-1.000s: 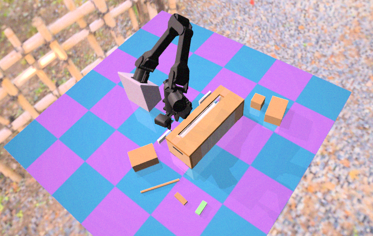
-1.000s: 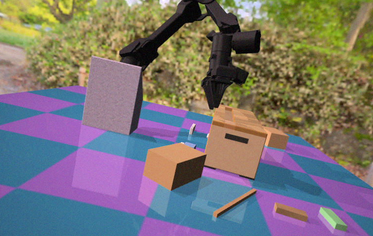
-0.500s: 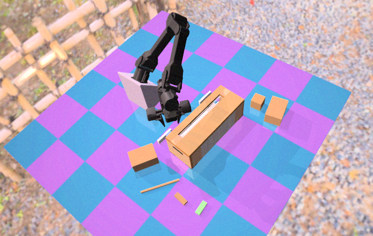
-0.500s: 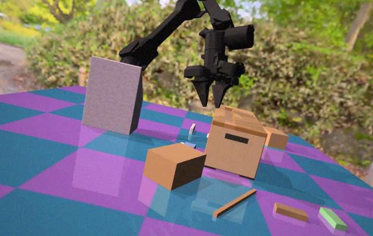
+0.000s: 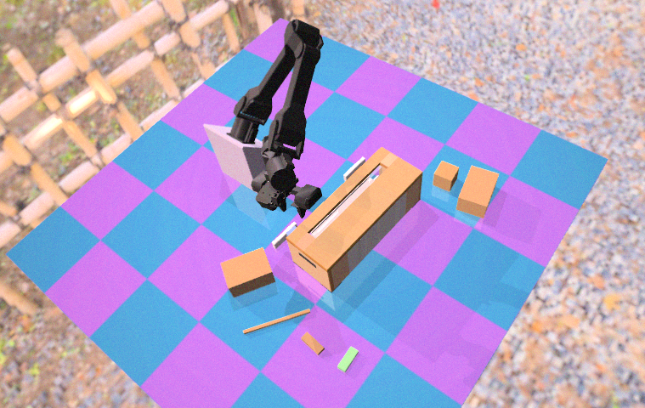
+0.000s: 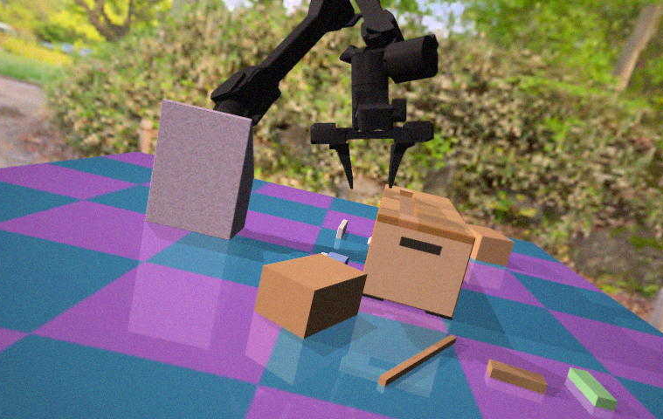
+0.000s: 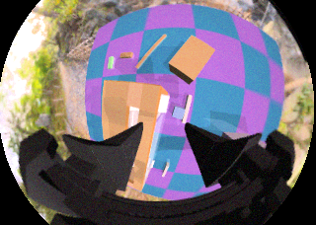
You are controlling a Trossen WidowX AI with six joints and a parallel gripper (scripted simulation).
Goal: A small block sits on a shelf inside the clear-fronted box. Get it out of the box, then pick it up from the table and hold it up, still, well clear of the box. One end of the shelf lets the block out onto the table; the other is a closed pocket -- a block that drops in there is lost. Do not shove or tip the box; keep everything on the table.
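Right now the bluish block is 14 cm below my gripper tip, 3 cm behind it and 1 cm to the left of it. The rest, counted from my gripper tip: green tile (29 cm ahead, 20 cm to the right, 15 cm below); wooden box (13 cm to the left, 9 cm below, 7 cm ahead); thin stick (22 cm to the right, 15 cm below, 8 cm ahead).
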